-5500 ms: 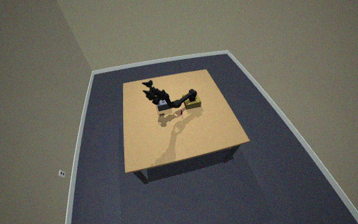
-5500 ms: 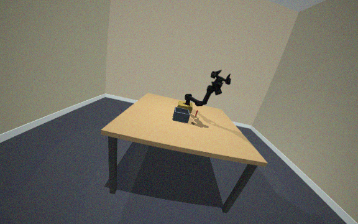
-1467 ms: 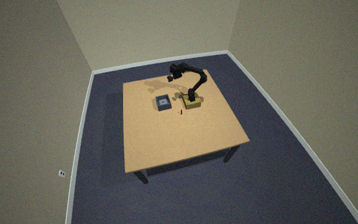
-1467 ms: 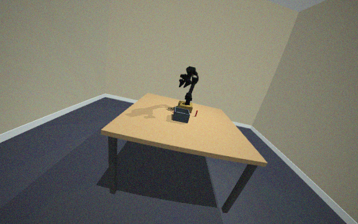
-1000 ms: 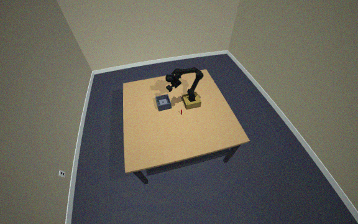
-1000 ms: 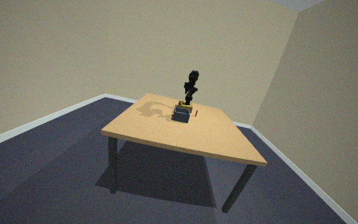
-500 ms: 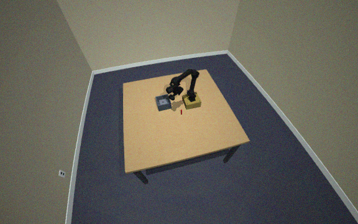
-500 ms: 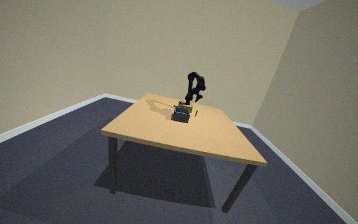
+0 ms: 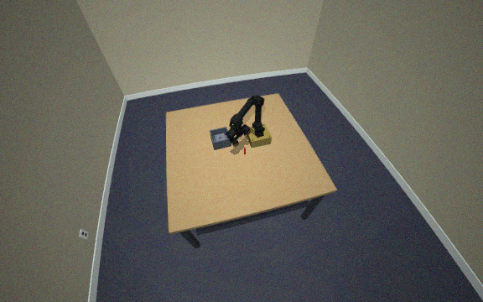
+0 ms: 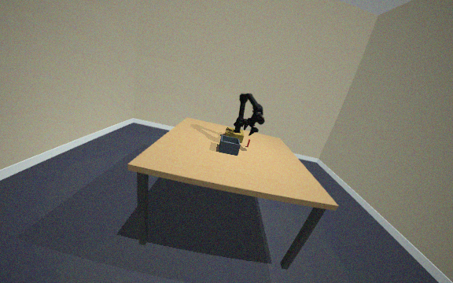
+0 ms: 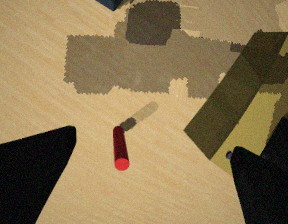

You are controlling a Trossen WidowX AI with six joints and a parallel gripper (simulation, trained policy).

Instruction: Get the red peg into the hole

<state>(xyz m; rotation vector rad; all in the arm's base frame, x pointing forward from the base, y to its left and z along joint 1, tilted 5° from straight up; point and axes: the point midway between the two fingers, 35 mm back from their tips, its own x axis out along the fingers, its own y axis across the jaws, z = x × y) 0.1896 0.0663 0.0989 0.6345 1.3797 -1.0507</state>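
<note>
Now: gripper tip 2 cm past the red peg, 5 cm to the right of it and 10 cm above it. Also, from my gripper tip: dark box: 15 cm ahead, 15 cm to the right, 12 cm below; then light plate: 15 cm ahead, 15 cm to the right, 10 cm below.
</note>
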